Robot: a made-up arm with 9 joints. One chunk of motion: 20 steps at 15 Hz.
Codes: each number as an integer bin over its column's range. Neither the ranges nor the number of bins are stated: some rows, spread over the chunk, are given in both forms.
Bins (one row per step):
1: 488 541 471 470 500 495
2: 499 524 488 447 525 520
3: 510 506 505 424 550 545
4: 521 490 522 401 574 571
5: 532 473 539 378 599 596
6: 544 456 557 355 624 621
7: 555 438 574 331 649 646
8: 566 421 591 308 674 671
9: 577 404 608 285 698 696
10: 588 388 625 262 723 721
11: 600 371 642 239 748 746
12: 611 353 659 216 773 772
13: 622 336 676 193 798 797
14: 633 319 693 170 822 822
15: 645 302 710 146 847 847
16: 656 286 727 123 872 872
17: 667 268 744 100 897 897
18: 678 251 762 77 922 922
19: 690 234 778 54 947 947
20: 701 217 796 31 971 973
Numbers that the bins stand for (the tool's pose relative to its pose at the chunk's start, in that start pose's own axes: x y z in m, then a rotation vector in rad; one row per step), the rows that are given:
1: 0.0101 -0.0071 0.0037 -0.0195 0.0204 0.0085
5: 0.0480 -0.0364 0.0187 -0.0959 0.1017 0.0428
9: 0.0867 -0.0661 0.0339 -0.1732 0.1829 0.0769
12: 0.1160 -0.0881 0.0451 -0.2305 0.2445 0.1027
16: 0.1547 -0.1169 0.0601 -0.3078 0.3258 0.1368
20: 0.1935 -0.1466 0.0753 -0.3842 0.4070 0.1712
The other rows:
2: 0.0196 -0.0145 0.0075 -0.0386 0.0409 0.0170
3: 0.0290 -0.0222 0.0112 -0.0577 0.0615 0.0255
4: 0.0385 -0.0291 0.0150 -0.0768 0.0812 0.0343
6: 0.0583 -0.0437 0.0227 -0.1151 0.1222 0.0514
7: 0.0678 -0.0515 0.0264 -0.1350 0.1427 0.0599
8: 0.0772 -0.0588 0.0302 -0.1541 0.1632 0.0684
10: 0.0962 -0.0730 0.0376 -0.1923 0.2035 0.0854
11: 0.1065 -0.0803 0.0414 -0.2114 0.2240 0.0939
13: 0.1255 -0.0954 0.0489 -0.2496 0.2650 0.1113
14: 0.1349 -0.1027 0.0526 -0.2688 0.2847 0.1198
15: 0.1453 -0.1100 0.0564 -0.2887 0.3052 0.1283
17: 0.1642 -0.1246 0.0638 -0.3269 0.3463 0.1453
18: 0.1737 -0.1320 0.0678 -0.3460 0.3668 0.1538
19: 0.1840 -0.1393 0.0713 -0.3651 0.3873 0.1623

